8 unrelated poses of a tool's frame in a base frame.
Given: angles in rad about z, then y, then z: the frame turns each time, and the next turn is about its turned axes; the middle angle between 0 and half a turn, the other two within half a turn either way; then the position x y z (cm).
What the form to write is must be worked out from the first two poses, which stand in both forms.
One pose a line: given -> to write
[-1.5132 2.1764 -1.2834 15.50 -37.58 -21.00] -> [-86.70 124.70 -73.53 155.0 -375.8 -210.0]
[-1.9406 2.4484 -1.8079 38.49 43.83 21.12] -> [-111.19 140.28 -103.59 384.9 438.3 211.2]
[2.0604 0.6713 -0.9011 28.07 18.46 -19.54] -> [118.05 38.46 -51.63 280.7 184.6 -195.4]
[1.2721 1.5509 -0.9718 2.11 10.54 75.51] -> [72.89 88.86 -55.68 21.1 105.4 755.1]
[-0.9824 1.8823 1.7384 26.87 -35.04 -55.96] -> [-56.29 107.85 99.60 268.7 -350.4 -559.6]
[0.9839 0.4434 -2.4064 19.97 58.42 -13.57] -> [56.37 25.40 -137.88 199.7 584.2 -135.7]
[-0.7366 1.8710 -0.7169 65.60 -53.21 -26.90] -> [-42.20 107.20 -41.08 656.0 -532.1 -269.0]
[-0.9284 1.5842 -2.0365 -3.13 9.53 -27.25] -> [-53.19 90.77 -116.68 -31.3 95.3 -272.5]
